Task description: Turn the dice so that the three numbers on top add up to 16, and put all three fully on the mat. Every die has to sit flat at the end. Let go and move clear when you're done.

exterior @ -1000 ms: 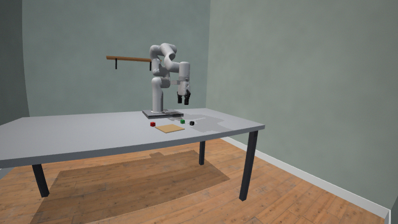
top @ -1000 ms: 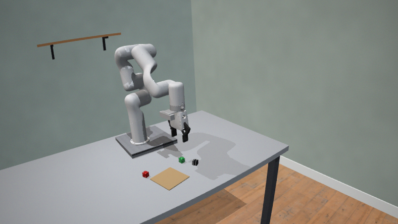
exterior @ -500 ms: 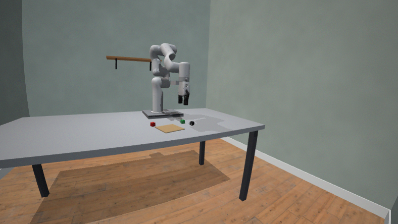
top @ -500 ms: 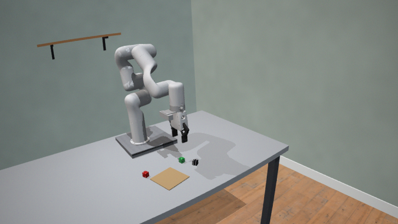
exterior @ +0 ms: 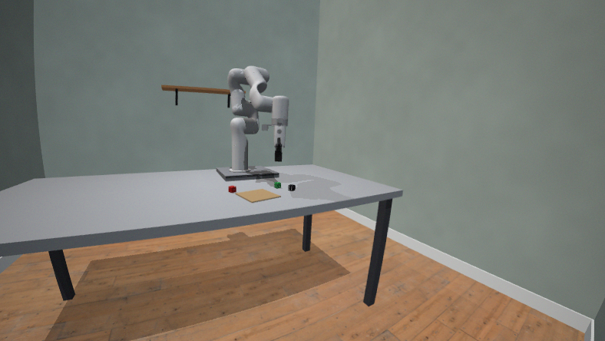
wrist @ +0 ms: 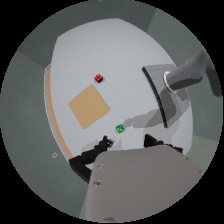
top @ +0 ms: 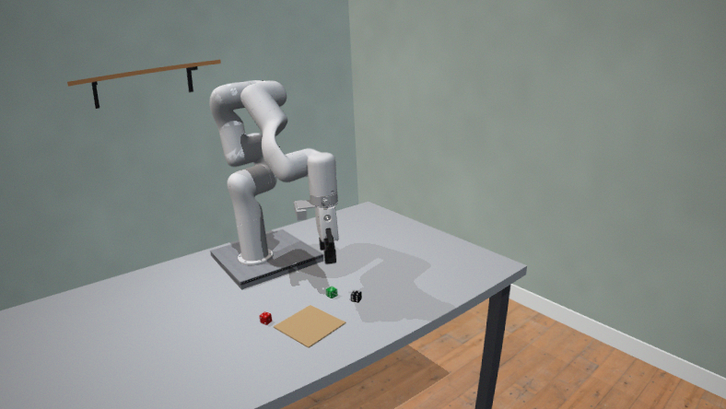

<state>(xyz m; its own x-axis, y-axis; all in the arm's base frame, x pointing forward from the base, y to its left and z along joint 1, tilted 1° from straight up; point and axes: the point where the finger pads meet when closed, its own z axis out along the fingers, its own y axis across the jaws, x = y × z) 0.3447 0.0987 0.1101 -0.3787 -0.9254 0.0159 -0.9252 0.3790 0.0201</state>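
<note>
Right now the green die is 13 cm below my hand. Round my hand: black die: 13 cm below, 7 cm ahead, 4 cm to the left; tan mat: 14 cm below, 13 cm to the right, 9 cm ahead; red die: 22 cm to the right, 13 cm below, 1 cm ahead.
</note>
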